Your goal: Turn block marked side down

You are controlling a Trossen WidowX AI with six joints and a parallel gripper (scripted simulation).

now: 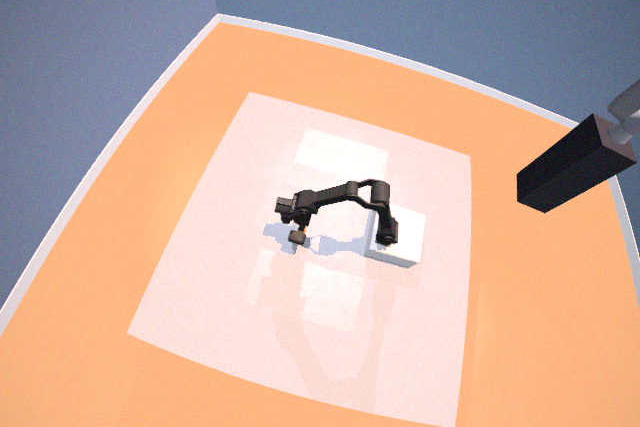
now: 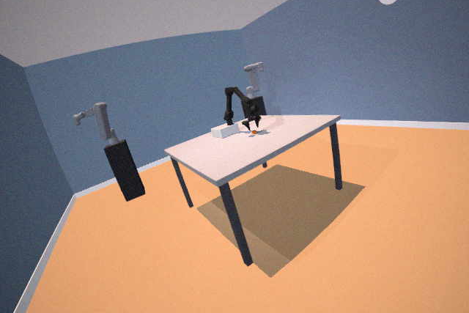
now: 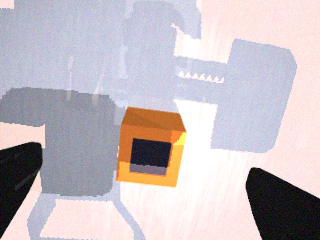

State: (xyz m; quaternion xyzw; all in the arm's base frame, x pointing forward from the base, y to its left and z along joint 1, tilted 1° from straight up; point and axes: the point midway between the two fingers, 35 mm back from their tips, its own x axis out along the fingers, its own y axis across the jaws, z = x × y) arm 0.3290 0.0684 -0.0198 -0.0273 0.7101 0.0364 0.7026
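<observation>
Right now the block is 2 cm below my gripper tip.
</observation>
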